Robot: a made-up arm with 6 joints.
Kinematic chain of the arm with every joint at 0, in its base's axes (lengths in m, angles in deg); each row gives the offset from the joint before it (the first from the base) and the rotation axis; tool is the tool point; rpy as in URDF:
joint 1: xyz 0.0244 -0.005 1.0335 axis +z
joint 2: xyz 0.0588 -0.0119 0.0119 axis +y
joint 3: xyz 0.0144 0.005 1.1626 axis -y
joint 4: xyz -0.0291 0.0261 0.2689 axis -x
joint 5: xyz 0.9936 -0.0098 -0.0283 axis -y
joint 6: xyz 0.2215 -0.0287 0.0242 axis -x
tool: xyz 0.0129 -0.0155 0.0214 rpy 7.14 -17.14 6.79
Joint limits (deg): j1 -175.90..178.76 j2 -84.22..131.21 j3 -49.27..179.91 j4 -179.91..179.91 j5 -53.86..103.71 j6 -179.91..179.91
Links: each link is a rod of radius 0.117 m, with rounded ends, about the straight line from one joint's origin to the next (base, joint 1, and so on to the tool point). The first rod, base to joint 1, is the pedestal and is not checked.
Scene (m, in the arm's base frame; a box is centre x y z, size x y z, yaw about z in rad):
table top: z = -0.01
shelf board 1: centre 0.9 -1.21 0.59 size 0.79 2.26 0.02 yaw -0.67
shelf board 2: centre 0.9 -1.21 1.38 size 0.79 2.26 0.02 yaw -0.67
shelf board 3: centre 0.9 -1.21 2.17 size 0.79 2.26 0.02 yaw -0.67
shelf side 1: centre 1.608 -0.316 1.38 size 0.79 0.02 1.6 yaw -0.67
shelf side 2: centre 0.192 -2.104 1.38 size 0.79 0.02 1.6 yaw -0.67
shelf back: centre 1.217 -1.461 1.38 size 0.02 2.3 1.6 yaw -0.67
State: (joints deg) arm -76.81 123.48 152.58 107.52 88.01 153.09
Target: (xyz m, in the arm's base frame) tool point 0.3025 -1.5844 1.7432
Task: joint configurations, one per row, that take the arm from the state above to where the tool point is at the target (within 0.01 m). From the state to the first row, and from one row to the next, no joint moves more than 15 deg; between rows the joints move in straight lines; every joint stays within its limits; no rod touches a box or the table.
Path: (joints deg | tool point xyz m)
1: -86.77 127.34 166.24 109.52 88.11 148.85 | 0.3319 -1.5764 1.0966
2: -96.73 131.21 179.91 111.51 88.20 144.60 | 0.0750 -1.4211 1.1227
3: -101.20 117.32 177.97 107.63 88.74 148.90 | -0.0242 -1.3837 1.4399
4: -105.67 103.43 176.03 103.75 89.27 153.19 | -0.0979 -1.2671 1.7432
5: -96.80 101.97 165.38 105.16 86.61 153.37 | 0.0770 -1.4418 1.7570
6: -87.93 100.52 154.74 106.57 83.95 153.55 | 0.3026 -1.5844 1.7432

